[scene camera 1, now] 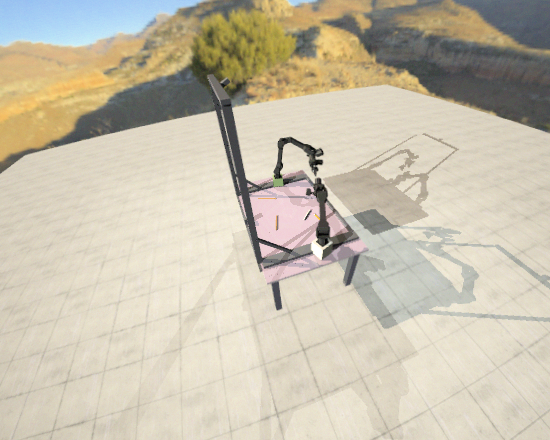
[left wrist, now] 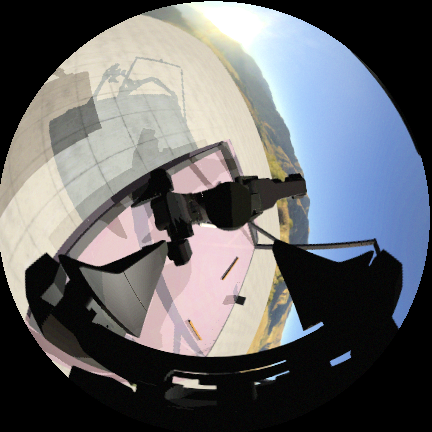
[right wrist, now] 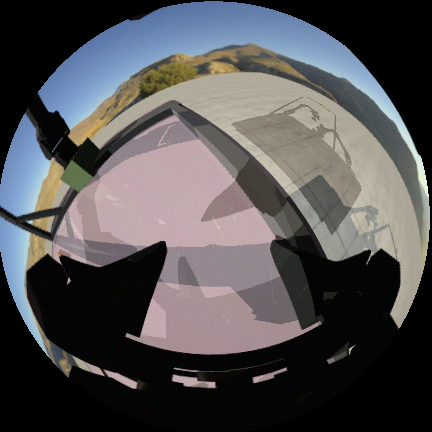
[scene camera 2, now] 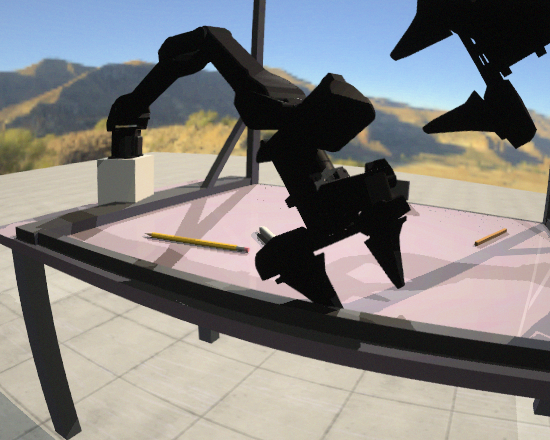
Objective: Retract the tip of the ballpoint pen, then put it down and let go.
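Seen in the pictures: left gripper, fingertip midpoint: (scene camera 1: 315,174) (left wrist: 221,246) (scene camera 2: 408,92); right gripper, fingertip midpoint: (left wrist: 136,227) (right wrist: 219,246) (scene camera 2: 374,303); left arm's base, origin of the base link: (scene camera 1: 277,176) (right wrist: 71,156); right arm's base, origin of the base link: (scene camera 1: 322,242) (scene camera 2: 125,157).
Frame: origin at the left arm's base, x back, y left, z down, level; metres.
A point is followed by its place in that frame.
Note:
The ballpoint pen (scene camera 1: 308,214) {z 0.076, x -0.524, y 0.216 m} (scene camera 2: 266,233) {z 0.074, x -0.542, y 0.206 m} is a short, thick white and dark thing lying on the pink table (scene camera 1: 292,232) {z 0.085, x -0.708, y 0.067 m} (scene camera 2: 125,250) {z 0.084, x -0.640, y 0.412 m}. In scene camera 2 its lower part is hidden behind the right gripper, and its tip cannot be made out. My right gripper (scene camera 2: 371,296) {z 0.075, x -0.278, y 0.328 m} (right wrist: 219,246) {z 0.075, x -0.278, y 0.328 m} is open and empty, its fingers pointing down over the table, to the right of the pen in scene camera 2. My left gripper (scene camera 2: 409,94) {z -0.146, x -0.261, y 0.322 m} (left wrist: 221,246) {z -0.146, x -0.261, y 0.322 m} is open and empty, high at the upper right of scene camera 2, well apart from the pen.
A yellow pencil (scene camera 1: 317,217) {z 0.077, x -0.571, y 0.292 m} (scene camera 2: 195,241) {z 0.079, x -0.596, y 0.308 m} lies near the pen. Two orange pencils lie farther off, one (scene camera 1: 277,223) {z 0.077, x -0.596, y -0.052 m} (left wrist: 230,268) {z 0.078, x -0.570, y -0.051 m} mid-table, the other (scene camera 1: 267,198) {z 0.077, x -0.242, y -0.117 m} (scene camera 2: 491,237) {z 0.080, x -0.236, y -0.109 m} (left wrist: 194,330) {z 0.078, x -0.237, y -0.108 m} toward the left arm's side. A dark frame (scene camera 1: 235,145) {z -0.767, x -0.968, y -0.186 m} stands along one table edge.

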